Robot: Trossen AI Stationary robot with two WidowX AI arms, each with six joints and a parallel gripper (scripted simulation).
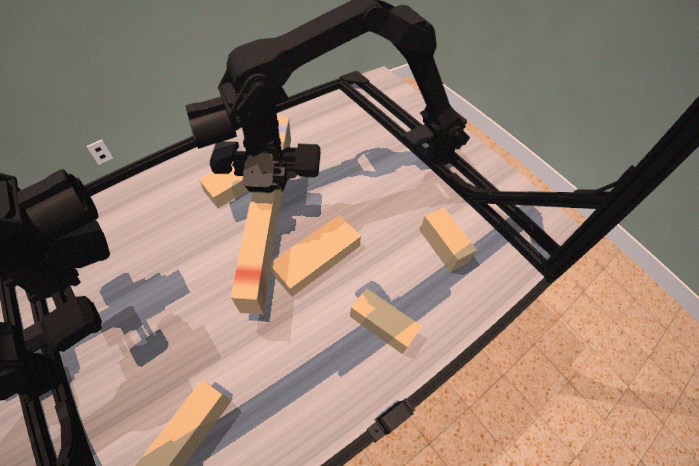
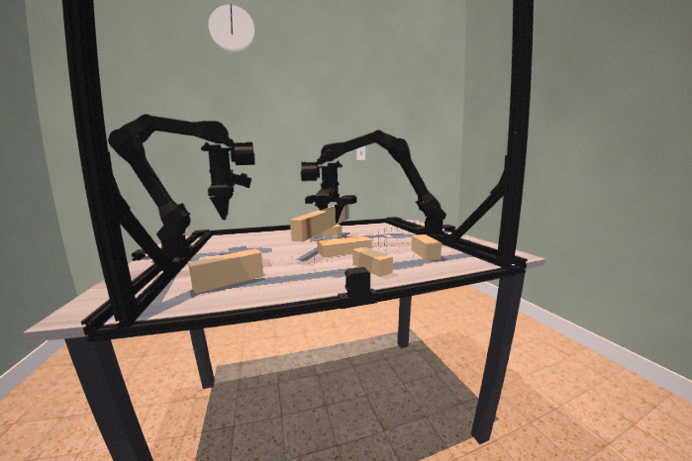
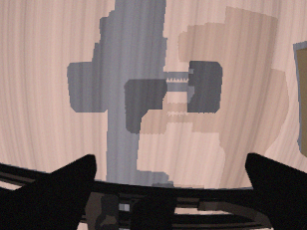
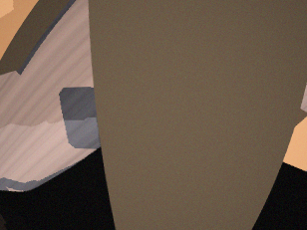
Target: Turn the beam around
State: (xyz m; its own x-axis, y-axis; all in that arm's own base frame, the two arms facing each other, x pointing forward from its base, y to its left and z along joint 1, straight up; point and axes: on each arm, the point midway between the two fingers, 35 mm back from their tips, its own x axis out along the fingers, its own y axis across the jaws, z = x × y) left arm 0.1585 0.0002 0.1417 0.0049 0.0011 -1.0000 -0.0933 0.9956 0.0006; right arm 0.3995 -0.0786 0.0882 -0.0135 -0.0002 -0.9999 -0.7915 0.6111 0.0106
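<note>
The beam is 40 mm behind my right hand, 30 mm to the left of it and 10 mm below it.
</note>
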